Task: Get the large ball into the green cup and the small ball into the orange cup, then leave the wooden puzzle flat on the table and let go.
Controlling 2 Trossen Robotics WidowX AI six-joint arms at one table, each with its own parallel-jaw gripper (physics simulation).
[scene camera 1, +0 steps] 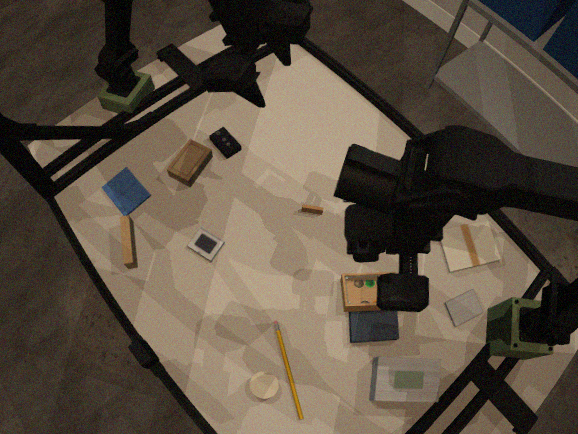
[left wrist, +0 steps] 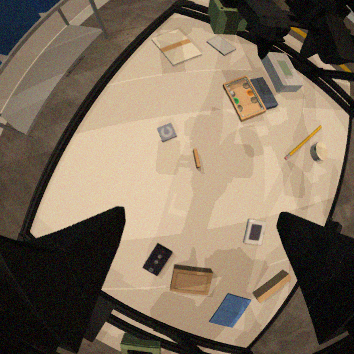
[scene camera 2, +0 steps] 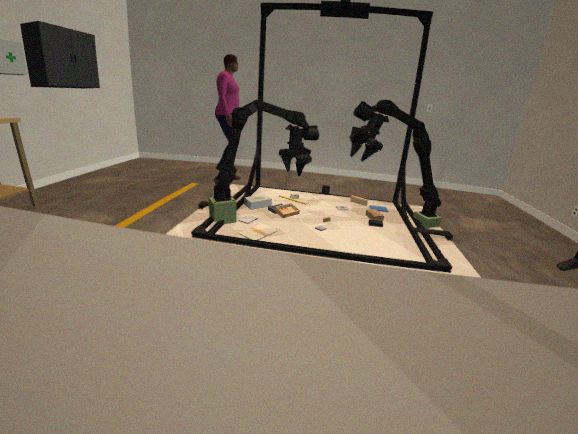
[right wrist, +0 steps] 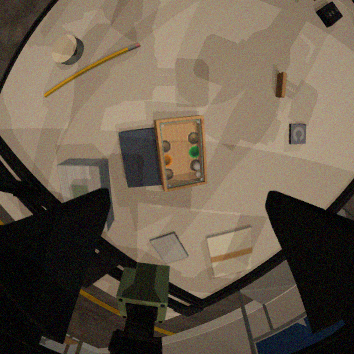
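Pixels of known places: left gripper, fingertip midpoint: (scene camera 1: 275, 84) (left wrist: 205, 218) (scene camera 2: 356, 158); right gripper, fingertip midpoint: (scene camera 1: 386, 259) (left wrist: 281, 57) (scene camera 2: 293, 173) (right wrist: 190, 198); left arm's base, link origin: (scene camera 1: 123, 84) (scene camera 2: 428, 214); right arm's base, link origin: (scene camera 1: 533, 325) (left wrist: 230, 2) (scene camera 2: 222, 198) (right wrist: 141, 311).
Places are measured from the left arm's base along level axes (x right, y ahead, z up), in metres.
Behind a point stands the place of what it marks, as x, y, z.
The wooden puzzle (scene camera 1: 352, 306) {0.287, 0.650, -0.014} (scene camera 2: 287, 210) {0.228, 0.680, -0.026} (left wrist: 259, 116) {0.278, 0.632, -0.030} (right wrist: 203, 131) {0.222, 0.636, -0.030} lies face up on the table against a dark blue box. Its green cup (scene camera 1: 370, 283) {0.230, 0.670, -0.027} (left wrist: 236, 101) {0.222, 0.660, -0.030} (right wrist: 194, 151) {0.226, 0.668, -0.028} and orange cup (left wrist: 250, 92) {0.258, 0.685, -0.018} (right wrist: 168, 160) {0.259, 0.689, -0.017} show no clear ball. In the right wrist view a greyish ball (right wrist: 196, 165) {0.215, 0.689, -0.035} seems to sit in the dark cup beside the green one, with a smaller pale spot near it; which ball is which I cannot tell. My right gripper (scene camera 2: 293, 168) {0.249, 0.656, 0.151} (right wrist: 190, 198) {0.249, 0.656, 0.151} is open and empty, high above the puzzle. My left gripper (scene camera 1: 275, 84) {0.097, 0.424, 0.255} (scene camera 2: 358, 156) {0.097, 0.424, 0.255} (left wrist: 205, 218) {0.097, 0.424, 0.255} is open and empty, far from it.
The dark blue box (scene camera 1: 374, 327) {0.306, 0.704, -0.034} (right wrist: 139, 157) {0.302, 0.702, -0.034} touches the puzzle's side. A clear-lidded box (scene camera 1: 407, 380) {0.384, 0.790, -0.011}, a pencil (scene camera 1: 289, 372) {0.434, 0.589, -0.044}, a round tan-topped piece (scene camera 1: 264, 385) {0.473, 0.557, -0.025}, a notebook (scene camera 1: 457, 252) {0.098, 0.833, -0.045} and a grey card (scene camera 1: 464, 307) {0.207, 0.876, -0.046} lie around. A wooden box (scene camera 1: 190, 162) {0.125, 0.253, -0.023} and blue square (scene camera 1: 126, 191) {0.227, 0.142, -0.045} lie farther off.
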